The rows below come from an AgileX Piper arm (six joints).
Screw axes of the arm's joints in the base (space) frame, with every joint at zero. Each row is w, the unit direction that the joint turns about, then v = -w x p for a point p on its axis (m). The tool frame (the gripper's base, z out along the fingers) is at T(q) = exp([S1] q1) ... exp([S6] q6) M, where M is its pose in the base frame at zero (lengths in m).
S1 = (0, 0, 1, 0, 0, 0)
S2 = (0, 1, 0, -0.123, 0, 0)
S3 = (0, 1, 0, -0.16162, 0, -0.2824)
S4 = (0.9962, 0, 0.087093, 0, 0.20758, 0)
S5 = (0, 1, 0, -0.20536, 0, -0.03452)
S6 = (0.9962, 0, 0.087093, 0, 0.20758, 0)
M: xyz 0.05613 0 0.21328 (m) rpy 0 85.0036 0 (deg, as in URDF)
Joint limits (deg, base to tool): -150..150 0..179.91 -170..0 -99.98..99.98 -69.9..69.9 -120..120
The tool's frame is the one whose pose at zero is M.
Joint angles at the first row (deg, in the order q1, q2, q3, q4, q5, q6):
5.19 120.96 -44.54 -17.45 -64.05 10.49
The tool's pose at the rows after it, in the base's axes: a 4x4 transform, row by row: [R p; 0 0 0 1], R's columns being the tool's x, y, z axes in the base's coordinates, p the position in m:
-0.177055, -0.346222, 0.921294, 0.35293; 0.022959, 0.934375, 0.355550, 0.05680; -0.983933, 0.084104, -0.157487, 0.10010; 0, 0, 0, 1
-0.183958, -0.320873, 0.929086, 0.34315; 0.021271, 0.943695, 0.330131, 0.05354; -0.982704, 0.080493, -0.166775, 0.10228; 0, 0, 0, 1
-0.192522, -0.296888, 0.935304, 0.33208; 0.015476, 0.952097, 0.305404, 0.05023; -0.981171, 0.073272, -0.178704, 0.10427; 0, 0, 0, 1
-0.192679, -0.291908, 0.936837, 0.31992; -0.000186, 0.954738, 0.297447, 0.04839; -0.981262, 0.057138, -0.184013, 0.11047; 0, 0, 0, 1
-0.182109, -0.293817, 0.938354, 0.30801; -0.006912, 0.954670, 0.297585, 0.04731; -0.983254, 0.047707, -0.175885, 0.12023; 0, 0, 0, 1
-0.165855, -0.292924, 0.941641, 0.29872; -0.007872, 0.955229, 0.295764, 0.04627; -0.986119, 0.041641, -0.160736, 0.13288; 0, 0, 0, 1
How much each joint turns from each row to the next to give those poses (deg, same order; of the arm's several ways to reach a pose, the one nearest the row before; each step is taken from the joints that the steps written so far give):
0.00 -0.75 2.23 0.00 -0.49 -0.48
0.00 -1.58 2.62 1.77 -0.35 -0.98
0.00 -1.69 2.87 1.69 -0.35 -1.14
0.00 -2.62 2.98 0.52 0.00 -1.15
0.00 -3.29 2.80 0.00 0.00 -0.45
0.00 -3.79 2.04 0.05 0.83 0.02

